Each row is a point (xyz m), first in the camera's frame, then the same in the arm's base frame.
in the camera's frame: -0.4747 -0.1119 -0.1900
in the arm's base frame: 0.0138 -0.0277 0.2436
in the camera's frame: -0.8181 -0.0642 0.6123
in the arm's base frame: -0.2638 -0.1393 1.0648
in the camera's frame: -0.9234 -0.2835 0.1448
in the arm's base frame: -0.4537 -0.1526 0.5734
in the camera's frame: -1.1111 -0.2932 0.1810
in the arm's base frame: -0.6323 -0.1157 0.6313
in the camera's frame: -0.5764 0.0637 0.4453
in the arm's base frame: 0.0004 -0.0445 0.9101
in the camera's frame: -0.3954 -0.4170 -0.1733
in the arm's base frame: -0.0129 -0.3306 0.1588
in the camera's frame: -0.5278 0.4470 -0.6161
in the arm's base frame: 0.1347 0.6268 0.0118
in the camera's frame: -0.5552 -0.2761 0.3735
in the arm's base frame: -0.0959 -0.3322 0.7398
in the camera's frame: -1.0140 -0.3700 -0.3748
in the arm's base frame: -0.5873 -0.0347 0.0695
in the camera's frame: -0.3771 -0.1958 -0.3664
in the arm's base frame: 0.0711 -0.0757 0.0384
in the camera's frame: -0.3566 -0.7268 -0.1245
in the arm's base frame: -0.0781 -0.6358 0.1088
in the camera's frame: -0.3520 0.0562 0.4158
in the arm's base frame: 0.2081 -0.1102 0.8483
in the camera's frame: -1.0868 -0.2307 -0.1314
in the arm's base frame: -0.6002 0.0337 0.3507
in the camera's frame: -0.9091 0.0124 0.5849
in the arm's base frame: -0.3249 -0.0341 1.0742
